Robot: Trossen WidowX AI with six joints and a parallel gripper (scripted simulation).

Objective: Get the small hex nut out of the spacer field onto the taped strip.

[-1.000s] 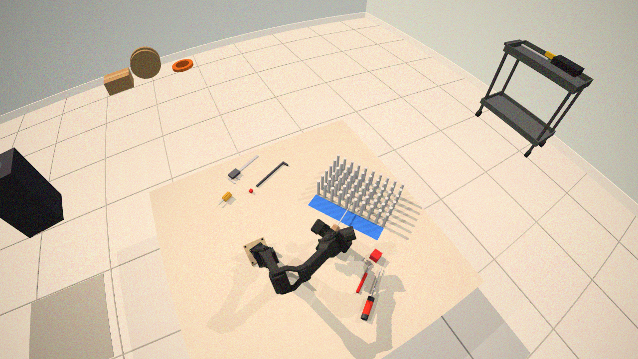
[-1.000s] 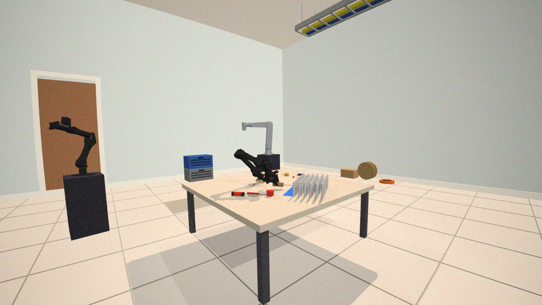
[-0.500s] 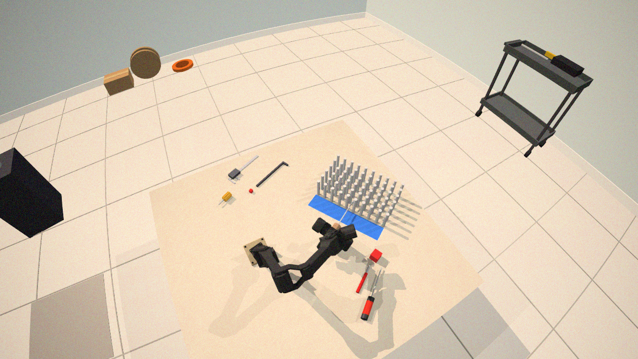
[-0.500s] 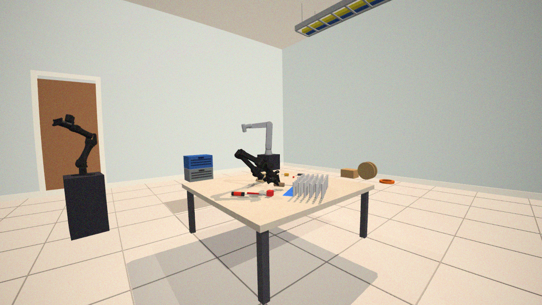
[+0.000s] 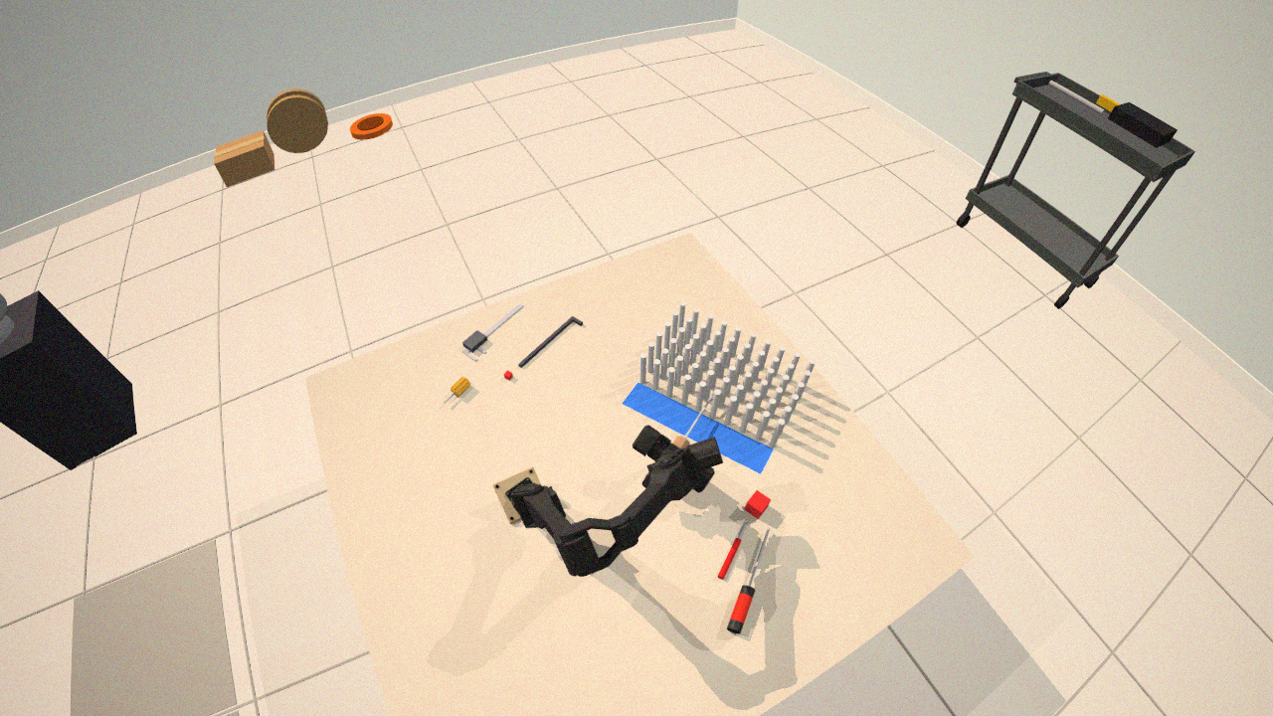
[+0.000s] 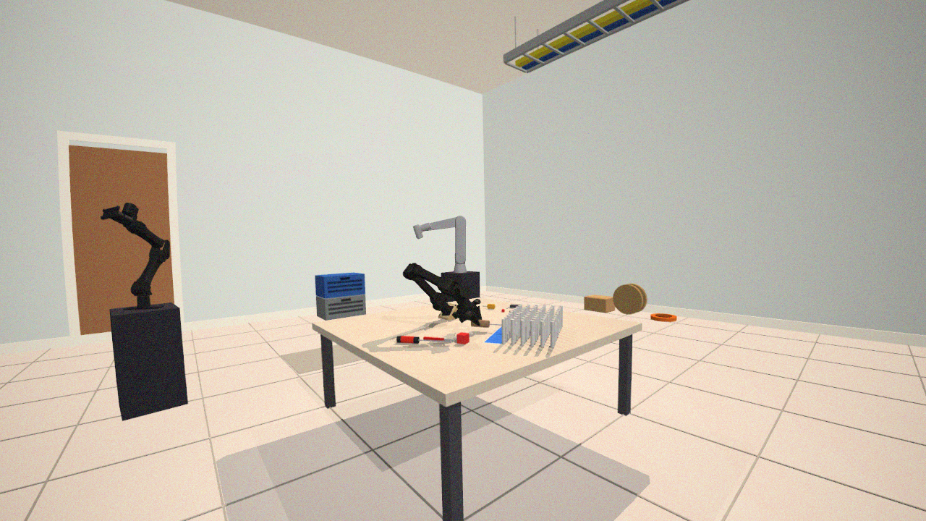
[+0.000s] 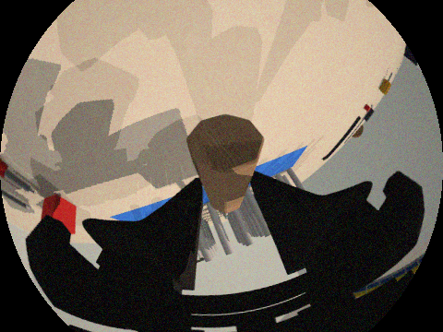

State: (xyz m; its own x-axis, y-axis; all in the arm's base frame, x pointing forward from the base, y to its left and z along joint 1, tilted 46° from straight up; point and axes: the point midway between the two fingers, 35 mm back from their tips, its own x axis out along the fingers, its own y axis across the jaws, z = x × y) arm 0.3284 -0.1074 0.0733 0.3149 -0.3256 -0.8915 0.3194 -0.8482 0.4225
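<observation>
Now: gripper tip 11 cm short of the blue taped strip, 4 cm to the right of it and 4 cm above it. Round my gripper tip: thin red tool (1 cm behind, 25 cm to the right, 3 cm below); then hex nut (27 cm ahead, 11 cm to the left, 3 cm below); then wooden-handled tool (10 cm ahead, 4 cm to the left, 1 cm below).
</observation>
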